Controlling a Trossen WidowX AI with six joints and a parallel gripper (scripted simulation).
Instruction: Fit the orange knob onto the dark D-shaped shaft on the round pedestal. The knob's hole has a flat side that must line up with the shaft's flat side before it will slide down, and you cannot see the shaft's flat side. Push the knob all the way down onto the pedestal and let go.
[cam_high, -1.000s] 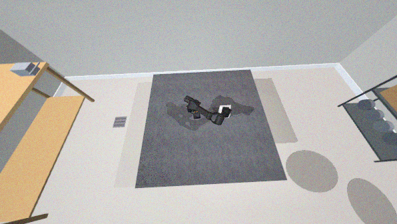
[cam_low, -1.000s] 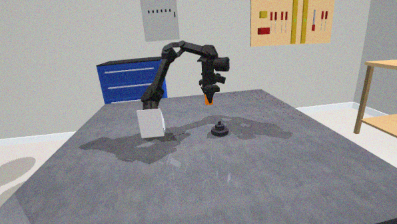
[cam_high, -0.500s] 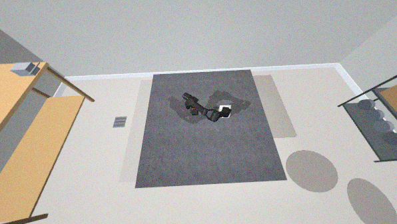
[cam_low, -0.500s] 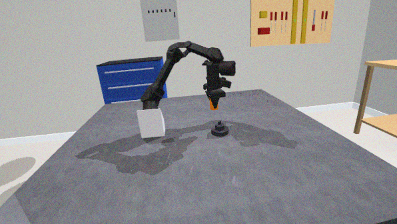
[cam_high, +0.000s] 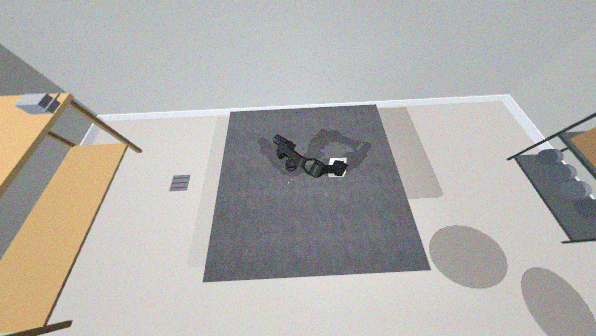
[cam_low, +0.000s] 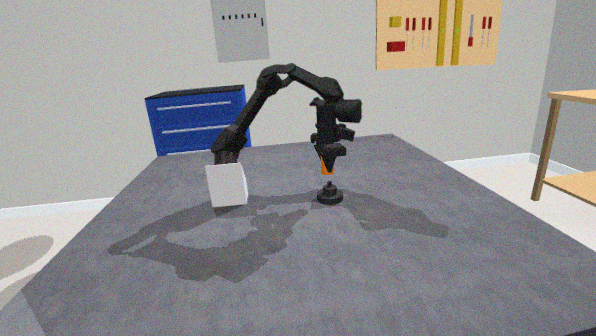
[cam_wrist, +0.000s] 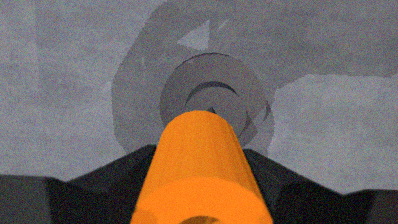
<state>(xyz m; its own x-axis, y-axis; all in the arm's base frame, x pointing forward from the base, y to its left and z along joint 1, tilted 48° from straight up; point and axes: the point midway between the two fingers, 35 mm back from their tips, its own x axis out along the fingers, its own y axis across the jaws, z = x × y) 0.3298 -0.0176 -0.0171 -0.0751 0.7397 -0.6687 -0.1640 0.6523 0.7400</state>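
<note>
Right now the round pedestal is 1 cm to the right of my gripper tip and 7 cm below it. Also, from my gripper tip: orange knob 2 cm above.
</note>
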